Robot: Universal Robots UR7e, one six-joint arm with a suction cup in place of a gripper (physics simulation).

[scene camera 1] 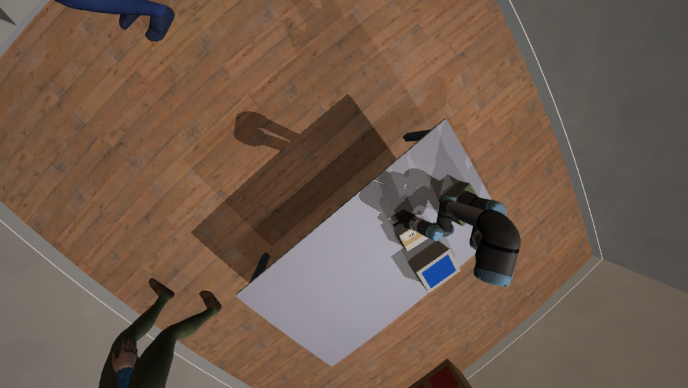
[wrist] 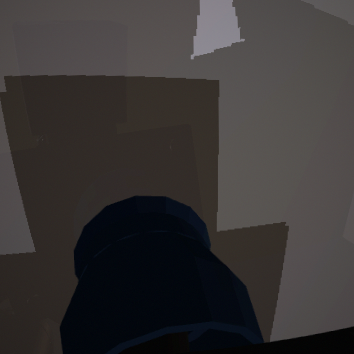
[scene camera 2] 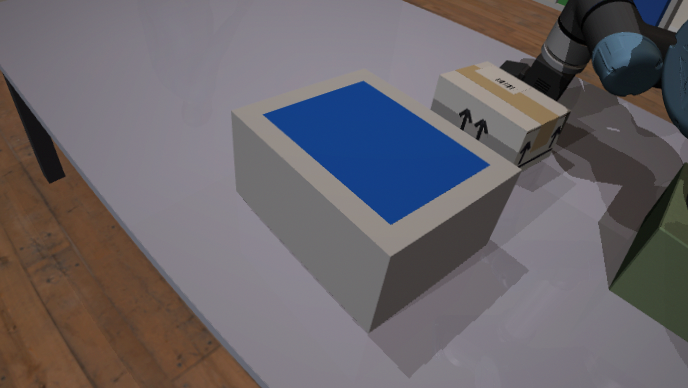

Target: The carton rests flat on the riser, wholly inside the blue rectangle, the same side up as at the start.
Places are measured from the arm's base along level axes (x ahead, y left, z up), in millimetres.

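Pixels of known places: hand, its tool point: (scene camera 1: 396, 214) (wrist: 148, 229); arm's base, origin of its link: (scene camera 1: 466, 204).
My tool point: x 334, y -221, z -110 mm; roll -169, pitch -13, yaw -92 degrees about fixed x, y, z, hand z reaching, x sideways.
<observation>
Ahead of a thing's pixels: the offset from my tool point to its top centre. Level surfaces: height alone.
The carton @(dx +16, dy +138, dz +97 mm) (scene camera 1: 412, 239) (scene camera 2: 481, 103) is white with a tan tape strip, a barcode label and black arrows. It sits just behind the riser's far corner, a little tilted, with a shadow under it. The riser @(dx +58, dy +430, dz +129 mm) (scene camera 2: 308, 226) (scene camera 1: 425, 255) is a grey block on the table, and its blue rectangle @(dx +58, dy +430, dz +129 mm) (scene camera 2: 375, 149) (scene camera 1: 438, 270) is bare. My suction cup (wrist: 140, 211) (scene camera 1: 402, 222) presses against the carton's far side, which fills the wrist view as a dark brown face (wrist: 105, 140). In scene camera 2 the black tool (scene camera 2: 534, 79) reaches in behind the carton and the cup itself is hidden.
A green box (scene camera 2: 660, 255) (scene camera 1: 455, 190) stands on the grey table @(dz +9 mm) (scene camera 2: 143, 120) (scene camera 1: 327, 289) to the right of the riser, under the arm. A person's legs (scene camera 1: 158, 332) stand by the table's far end. A red crate (scene camera 1: 442, 379) is on the floor.
</observation>
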